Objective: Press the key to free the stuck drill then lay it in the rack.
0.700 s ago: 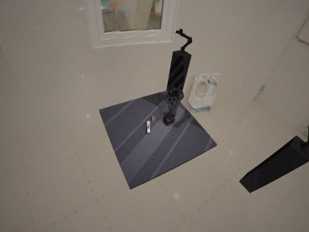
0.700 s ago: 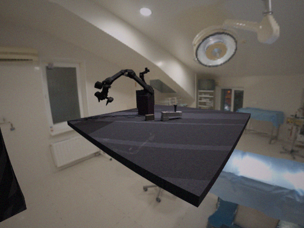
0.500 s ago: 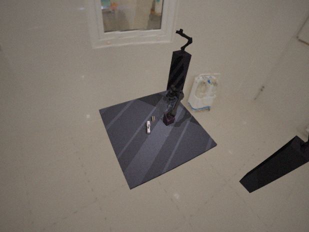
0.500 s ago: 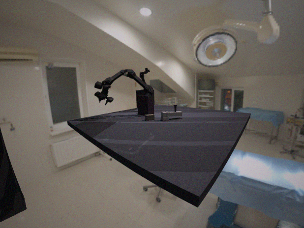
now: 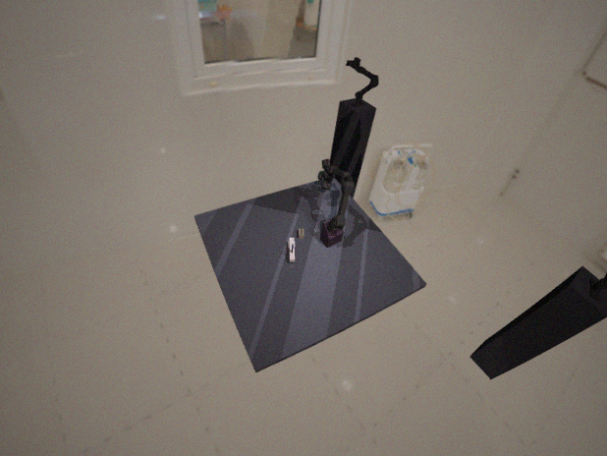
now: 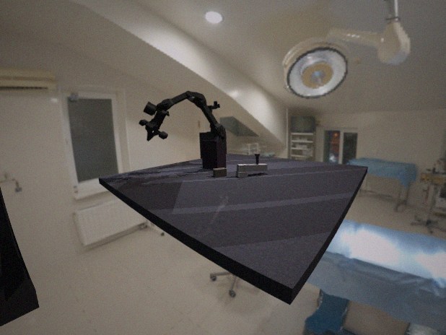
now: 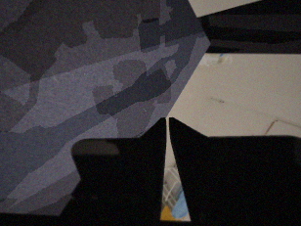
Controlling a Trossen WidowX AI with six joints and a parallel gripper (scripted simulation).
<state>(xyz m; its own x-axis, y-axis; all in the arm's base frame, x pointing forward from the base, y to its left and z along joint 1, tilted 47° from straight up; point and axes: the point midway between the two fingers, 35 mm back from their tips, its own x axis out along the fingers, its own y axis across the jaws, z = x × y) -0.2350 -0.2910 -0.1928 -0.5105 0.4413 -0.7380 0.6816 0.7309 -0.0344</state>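
Right now the block is 55 cm ahead of my gripper tip, 31 cm to the left of it and 18 cm below it.
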